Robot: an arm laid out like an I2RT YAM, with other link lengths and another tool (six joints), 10 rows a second.
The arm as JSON. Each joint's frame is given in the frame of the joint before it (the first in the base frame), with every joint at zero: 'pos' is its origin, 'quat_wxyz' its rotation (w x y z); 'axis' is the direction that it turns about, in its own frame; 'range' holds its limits. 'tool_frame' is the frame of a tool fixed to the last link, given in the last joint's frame.
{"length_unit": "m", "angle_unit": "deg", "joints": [
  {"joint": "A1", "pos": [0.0, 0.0, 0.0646], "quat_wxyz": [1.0, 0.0, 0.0, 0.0], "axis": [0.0, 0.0, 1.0], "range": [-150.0, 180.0]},
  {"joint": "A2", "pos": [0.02, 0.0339, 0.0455], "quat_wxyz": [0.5, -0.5, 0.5, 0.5], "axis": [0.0, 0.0, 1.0], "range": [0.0, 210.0]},
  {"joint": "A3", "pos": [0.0, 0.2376, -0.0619], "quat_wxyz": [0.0, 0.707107, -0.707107, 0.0], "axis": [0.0, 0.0, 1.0], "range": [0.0, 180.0]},
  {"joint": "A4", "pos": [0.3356, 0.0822, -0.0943], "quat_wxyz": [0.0, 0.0, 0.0, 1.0], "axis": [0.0, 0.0, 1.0], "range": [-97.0, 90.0]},
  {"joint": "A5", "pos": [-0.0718, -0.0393, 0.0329], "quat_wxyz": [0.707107, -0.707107, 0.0, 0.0], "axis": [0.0, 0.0, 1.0], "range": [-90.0, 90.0]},
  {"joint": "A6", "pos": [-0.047, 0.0, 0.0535], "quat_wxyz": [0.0, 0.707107, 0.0, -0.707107], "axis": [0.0, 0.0, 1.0], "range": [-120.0, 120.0]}
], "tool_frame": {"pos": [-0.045, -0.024, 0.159], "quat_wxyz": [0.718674, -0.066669, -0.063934, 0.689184]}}
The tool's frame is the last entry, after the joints.
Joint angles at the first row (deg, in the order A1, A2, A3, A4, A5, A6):
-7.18, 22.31, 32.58, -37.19, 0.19, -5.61
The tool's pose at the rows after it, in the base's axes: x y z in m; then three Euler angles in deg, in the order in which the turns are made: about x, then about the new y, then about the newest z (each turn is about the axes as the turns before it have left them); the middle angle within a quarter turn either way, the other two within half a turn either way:
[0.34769 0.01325 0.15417 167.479 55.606 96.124]
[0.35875 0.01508 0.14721 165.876 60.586 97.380]
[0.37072 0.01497 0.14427 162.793 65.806 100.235]
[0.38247 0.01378 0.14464 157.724 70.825 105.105]
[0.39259 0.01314 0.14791 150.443 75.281 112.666]
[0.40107 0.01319 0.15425 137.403 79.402 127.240]
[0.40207 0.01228 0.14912 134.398 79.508 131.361]
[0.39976 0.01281 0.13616 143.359 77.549 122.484]
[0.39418 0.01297 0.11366 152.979 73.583 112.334]
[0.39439 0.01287 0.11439 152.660 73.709 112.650]
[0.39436 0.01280 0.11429 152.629 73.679 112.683]
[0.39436 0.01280 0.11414 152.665 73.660 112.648]
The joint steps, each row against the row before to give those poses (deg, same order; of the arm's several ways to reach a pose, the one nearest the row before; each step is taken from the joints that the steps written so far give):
0.74, -4.20, -5.20, 4.94, 0.02, 0.00
0.49, -5.01, -6.43, 6.45, -0.02, 0.00
0.17, -4.52, -5.99, 6.86, -0.01, 0.02
0.00, -3.50, -5.22, 7.08, 0.00, 0.01
0.00, -2.21, -4.16, 6.89, 0.01, 0.46
0.04, -1.53, -3.65, 7.14, 0.21, 1.70
0.07, -1.29, -1.72, 0.92, 0.60, 1.07
0.04, 0.02, 0.00, -2.62, -0.01, 0.00
0.00, 0.03, 0.02, -4.63, -0.04, -0.68
0.00, 0.00, 0.00, 0.15, 0.02, 0.00
0.00, 0.00, 0.00, -0.02, 0.03, 0.00
0.00, 0.02, 0.00, 0.00, 0.00, 0.00

